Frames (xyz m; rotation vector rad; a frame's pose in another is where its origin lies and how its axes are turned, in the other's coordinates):
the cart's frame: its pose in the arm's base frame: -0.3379 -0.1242 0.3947 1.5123 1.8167 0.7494
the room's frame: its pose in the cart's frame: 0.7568 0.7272 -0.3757 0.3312 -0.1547 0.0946
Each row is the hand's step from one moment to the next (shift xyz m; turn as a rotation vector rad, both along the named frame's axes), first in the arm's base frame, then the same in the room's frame.
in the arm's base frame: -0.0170 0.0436 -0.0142 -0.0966 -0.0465 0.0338
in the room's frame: 0.0445 -0.0197 -0.0050 -0.0563 -0.0651 -0.0723
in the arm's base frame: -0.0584 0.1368 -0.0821 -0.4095 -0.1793 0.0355
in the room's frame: 0.1458 -0.0864 0.0126 -0.2028 -0.3335 -0.2208
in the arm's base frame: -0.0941 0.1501 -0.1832 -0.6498 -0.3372 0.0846
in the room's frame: 0.1744 -0.1704 0.0741 -0.3785 -0.5167 -0.3646
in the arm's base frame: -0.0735 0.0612 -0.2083 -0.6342 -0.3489 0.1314
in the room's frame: 0.0922 -0.1714 0.1211 -0.3972 -0.4788 -0.3926
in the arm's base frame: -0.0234 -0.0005 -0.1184 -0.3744 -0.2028 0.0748
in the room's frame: 0.0186 -0.0838 0.0848 -0.2309 -0.2840 -0.2301
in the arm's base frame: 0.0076 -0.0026 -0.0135 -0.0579 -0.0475 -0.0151
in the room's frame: 0.0001 -0.0011 0.0157 -0.0470 -0.0592 -0.0109
